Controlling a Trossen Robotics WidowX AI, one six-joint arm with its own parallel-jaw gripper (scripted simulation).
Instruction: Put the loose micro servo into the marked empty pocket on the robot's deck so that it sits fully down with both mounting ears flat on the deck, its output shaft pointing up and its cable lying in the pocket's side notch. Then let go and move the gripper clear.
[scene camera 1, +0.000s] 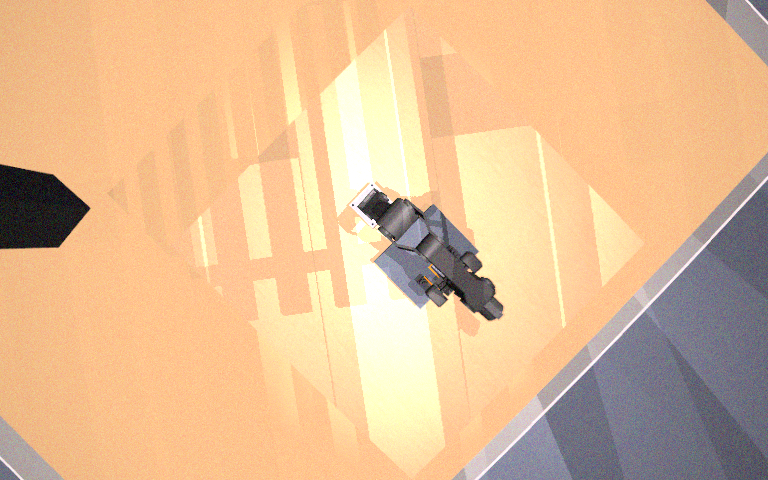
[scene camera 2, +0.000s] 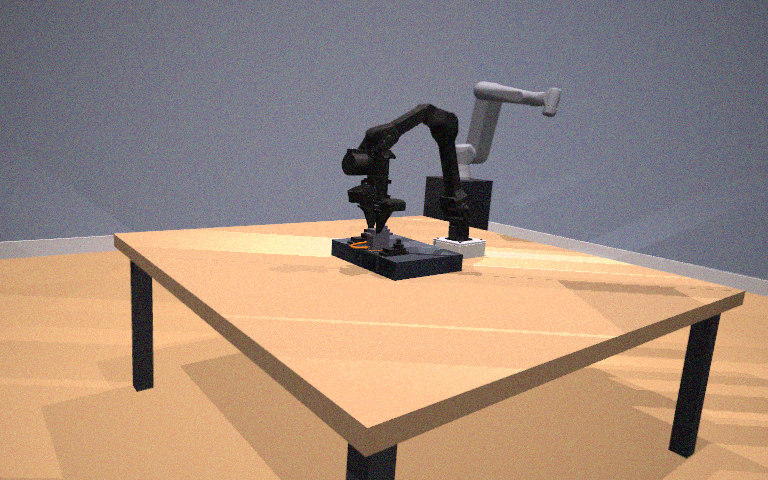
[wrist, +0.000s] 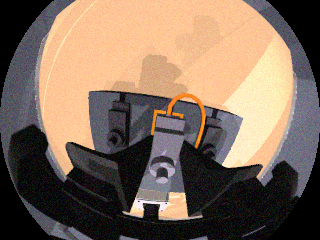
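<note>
My gripper (scene camera 2: 374, 232) in view. Gripper also in scene camera 1 (scene camera 1: 445, 274), and in the wrist view (wrist: 166, 141).
</note>
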